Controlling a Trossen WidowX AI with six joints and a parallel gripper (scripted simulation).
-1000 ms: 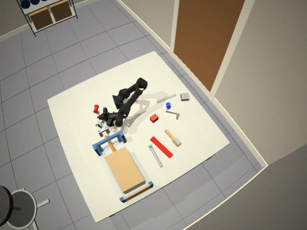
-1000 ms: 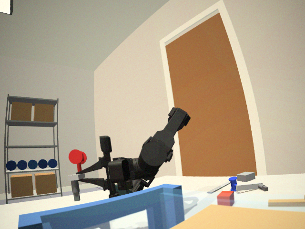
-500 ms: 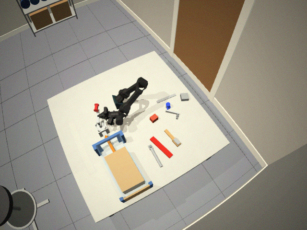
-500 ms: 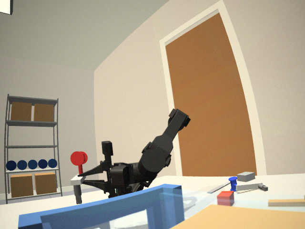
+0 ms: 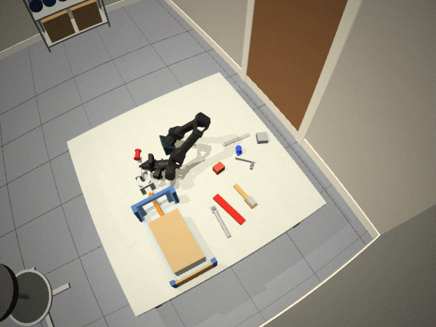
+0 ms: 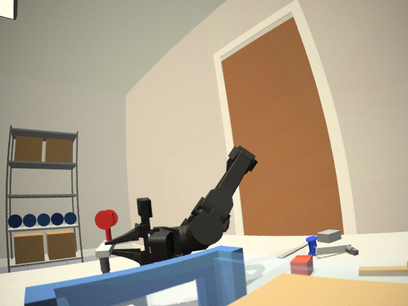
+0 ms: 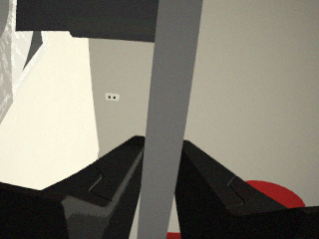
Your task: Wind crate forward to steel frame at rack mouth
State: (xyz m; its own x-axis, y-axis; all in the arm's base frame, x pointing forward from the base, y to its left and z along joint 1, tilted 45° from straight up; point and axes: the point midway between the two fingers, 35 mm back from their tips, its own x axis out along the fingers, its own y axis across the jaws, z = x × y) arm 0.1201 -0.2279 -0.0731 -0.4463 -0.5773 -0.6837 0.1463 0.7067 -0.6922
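My gripper tip is 4 cm past the red grip, 2 cm to the right of it and 4 cm below it. The rest, counted from my gripper tip: red bar (45 cm ahead, 33 cm to the left, 15 cm below); then wooden brush (44 cm ahead, 45 cm to the left, 14 cm below); then winch (3 cm ahead, 2 cm to the right, 12 cm below).
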